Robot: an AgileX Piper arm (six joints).
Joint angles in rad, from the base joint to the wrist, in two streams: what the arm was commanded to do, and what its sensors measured. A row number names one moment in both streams.
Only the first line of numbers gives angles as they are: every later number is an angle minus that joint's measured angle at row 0.
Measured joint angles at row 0:
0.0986, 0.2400, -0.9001, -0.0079, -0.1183, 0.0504
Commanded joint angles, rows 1 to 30:
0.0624, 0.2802, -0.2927, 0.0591, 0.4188, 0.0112
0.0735, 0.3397, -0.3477, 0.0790, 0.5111, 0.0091
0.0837, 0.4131, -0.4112, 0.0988, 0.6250, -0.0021
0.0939, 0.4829, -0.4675, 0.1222, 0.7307, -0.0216
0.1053, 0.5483, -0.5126, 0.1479, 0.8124, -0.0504
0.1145, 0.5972, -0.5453, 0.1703, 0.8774, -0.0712
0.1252, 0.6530, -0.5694, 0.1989, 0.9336, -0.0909
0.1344, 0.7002, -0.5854, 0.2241, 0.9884, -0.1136
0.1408, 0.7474, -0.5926, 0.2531, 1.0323, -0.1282
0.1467, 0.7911, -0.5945, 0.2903, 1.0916, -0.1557
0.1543, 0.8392, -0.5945, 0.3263, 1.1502, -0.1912
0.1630, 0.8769, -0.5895, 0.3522, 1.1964, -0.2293
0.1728, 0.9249, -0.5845, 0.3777, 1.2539, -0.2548
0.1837, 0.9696, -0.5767, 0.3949, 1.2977, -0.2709
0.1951, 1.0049, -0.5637, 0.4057, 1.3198, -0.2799
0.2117, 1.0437, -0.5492, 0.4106, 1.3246, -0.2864
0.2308, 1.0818, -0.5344, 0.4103, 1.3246, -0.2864
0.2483, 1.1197, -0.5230, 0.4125, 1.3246, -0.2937
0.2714, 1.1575, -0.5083, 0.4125, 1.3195, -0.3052
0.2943, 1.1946, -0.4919, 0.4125, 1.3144, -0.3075
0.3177, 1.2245, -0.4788, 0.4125, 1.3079, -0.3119
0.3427, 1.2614, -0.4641, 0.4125, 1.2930, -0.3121
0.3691, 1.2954, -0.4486, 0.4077, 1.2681, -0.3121
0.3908, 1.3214, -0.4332, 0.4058, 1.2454, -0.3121
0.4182, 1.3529, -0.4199, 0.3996, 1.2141, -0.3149
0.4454, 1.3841, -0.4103, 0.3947, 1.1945, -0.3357
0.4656, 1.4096, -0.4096, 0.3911, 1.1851, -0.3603
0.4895, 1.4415, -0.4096, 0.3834, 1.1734, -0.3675
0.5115, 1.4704, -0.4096, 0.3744, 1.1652, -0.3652
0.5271, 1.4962, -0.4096, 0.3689, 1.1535, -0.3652
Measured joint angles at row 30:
0.4613, 1.4124, -0.4163, 0.3961, 1.2033, -0.3393
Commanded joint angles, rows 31 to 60:
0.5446, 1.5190, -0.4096, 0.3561, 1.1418, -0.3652
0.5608, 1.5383, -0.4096, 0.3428, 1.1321, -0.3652
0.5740, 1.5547, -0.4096, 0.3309, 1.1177, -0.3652
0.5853, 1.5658, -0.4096, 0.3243, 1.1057, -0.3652
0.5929, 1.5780, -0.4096, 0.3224, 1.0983, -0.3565
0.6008, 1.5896, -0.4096, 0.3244, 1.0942, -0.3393
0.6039, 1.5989, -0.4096, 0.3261, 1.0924, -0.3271
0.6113, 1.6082, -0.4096, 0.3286, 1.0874, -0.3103
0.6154, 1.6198, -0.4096, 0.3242, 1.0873, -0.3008
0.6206, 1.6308, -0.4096, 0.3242, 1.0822, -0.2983
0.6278, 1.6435, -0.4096, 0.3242, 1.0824, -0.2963
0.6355, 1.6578, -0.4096, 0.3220, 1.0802, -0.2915
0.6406, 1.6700, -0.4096, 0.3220, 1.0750, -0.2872
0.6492, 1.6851, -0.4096, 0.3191, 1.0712, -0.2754
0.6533, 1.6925, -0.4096, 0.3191, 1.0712, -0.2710
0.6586, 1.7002, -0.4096, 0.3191, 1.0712, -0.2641
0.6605, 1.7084, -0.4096, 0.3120, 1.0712, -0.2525
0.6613, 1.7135, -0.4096, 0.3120, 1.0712, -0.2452
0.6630, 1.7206, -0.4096, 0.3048, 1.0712, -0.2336
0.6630, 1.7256, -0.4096, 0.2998, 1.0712, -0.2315
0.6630, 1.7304, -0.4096, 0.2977, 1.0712, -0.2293
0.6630, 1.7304, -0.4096, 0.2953, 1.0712, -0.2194
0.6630, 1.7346, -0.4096, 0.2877, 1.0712, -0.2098
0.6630, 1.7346, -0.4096, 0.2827, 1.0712, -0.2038
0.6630, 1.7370, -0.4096, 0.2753, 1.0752, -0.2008
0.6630, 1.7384, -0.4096, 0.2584, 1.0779, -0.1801
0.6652, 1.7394, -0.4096, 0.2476, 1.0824, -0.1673
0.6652, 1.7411, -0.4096, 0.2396, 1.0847, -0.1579
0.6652, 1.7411, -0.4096, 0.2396, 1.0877, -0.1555
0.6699, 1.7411, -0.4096, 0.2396, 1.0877, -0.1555
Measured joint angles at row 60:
0.6625, 1.7386, -0.4131, 0.2626, 1.0772, -0.1767
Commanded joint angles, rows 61 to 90:
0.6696, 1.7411, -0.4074, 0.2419, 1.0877, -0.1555
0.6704, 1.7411, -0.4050, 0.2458, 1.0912, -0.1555
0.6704, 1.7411, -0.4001, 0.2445, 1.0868, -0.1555
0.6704, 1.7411, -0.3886, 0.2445, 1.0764, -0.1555
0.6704, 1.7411, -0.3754, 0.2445, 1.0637, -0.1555
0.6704, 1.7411, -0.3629, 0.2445, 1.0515, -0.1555
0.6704, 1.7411, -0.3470, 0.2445, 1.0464, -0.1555
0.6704, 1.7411, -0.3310, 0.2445, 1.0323, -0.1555
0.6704, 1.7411, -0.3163, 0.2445, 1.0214, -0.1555
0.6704, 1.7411, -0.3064, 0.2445, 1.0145, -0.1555
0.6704, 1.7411, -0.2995, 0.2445, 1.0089, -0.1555
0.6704, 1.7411, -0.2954, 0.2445, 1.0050, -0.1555
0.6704, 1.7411, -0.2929, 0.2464, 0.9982, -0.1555
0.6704, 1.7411, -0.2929, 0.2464, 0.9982, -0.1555
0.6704, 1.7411, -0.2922, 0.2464, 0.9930, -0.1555
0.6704, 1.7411, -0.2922, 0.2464, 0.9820, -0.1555
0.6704, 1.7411, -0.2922, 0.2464, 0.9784, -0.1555
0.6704, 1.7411, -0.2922, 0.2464, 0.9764, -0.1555
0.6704, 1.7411, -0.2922, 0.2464, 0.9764, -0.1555
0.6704, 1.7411, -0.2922, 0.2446, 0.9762, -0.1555
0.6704, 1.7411, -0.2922, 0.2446, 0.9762, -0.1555
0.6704, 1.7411, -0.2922, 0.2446, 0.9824, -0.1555
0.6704, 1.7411, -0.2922, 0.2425, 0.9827, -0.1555
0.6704, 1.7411, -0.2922, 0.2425, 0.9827, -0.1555
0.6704, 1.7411, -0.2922, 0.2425, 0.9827, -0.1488
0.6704, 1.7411, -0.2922, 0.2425, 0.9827, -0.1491
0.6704, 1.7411, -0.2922, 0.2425, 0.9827, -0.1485
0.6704, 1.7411, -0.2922, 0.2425, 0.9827, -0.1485
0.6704, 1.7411, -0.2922, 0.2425, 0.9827, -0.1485
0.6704, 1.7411, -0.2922, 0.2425, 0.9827, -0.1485
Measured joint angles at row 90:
0.6696, 1.7427, -0.2964, 0.2523, 0.9823, -0.1507
